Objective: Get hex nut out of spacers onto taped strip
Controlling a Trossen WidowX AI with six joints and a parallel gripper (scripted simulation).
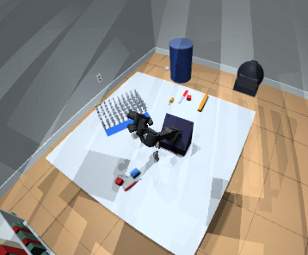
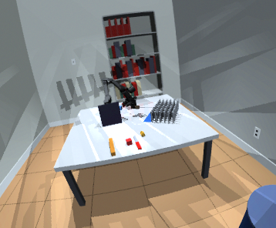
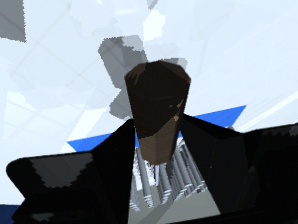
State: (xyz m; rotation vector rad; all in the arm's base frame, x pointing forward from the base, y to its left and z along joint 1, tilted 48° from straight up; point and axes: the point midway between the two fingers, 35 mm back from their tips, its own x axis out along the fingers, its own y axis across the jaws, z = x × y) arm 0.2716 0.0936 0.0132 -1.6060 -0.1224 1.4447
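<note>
The blue taped strip lies 17 cm ahead of my gripper tip, 9 cm below it and 5 cm to the right of it. Also, from my gripper tip: red pen (33 cm to the left, 21 cm behind, 8 cm below); wooden-handled hook tool (9 cm ahead, 5 cm to the right); blue cube (29 cm to the left, 17 cm behind, 7 cm below).
</note>
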